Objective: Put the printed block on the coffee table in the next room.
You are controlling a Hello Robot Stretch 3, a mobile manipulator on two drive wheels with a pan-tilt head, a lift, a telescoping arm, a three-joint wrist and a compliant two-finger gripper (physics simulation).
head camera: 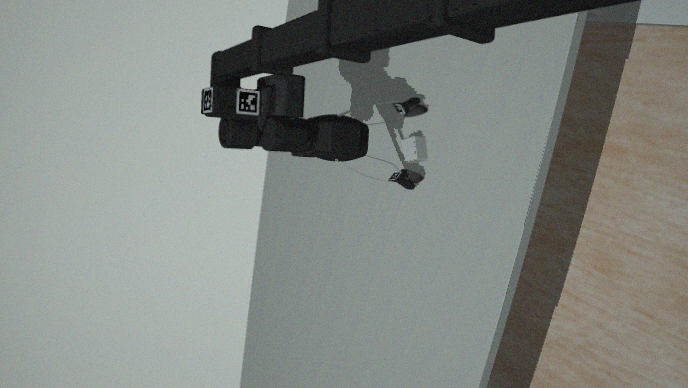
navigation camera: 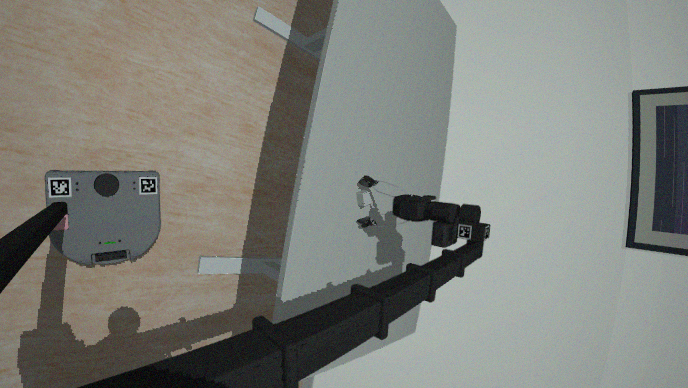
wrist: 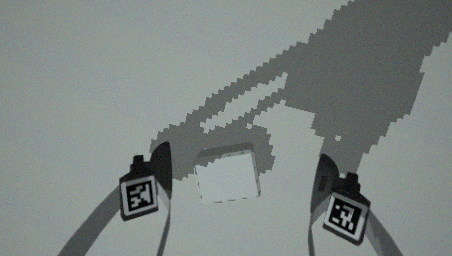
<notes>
I see my gripper [head camera: 421, 144], a printed block [wrist: 229, 173] and a grey table [head camera: 351, 274].
My gripper also shows in the navigation camera view [navigation camera: 359, 201] and in the wrist view [wrist: 242, 167]. The grey table also shows in the navigation camera view [navigation camera: 380, 107].
</notes>
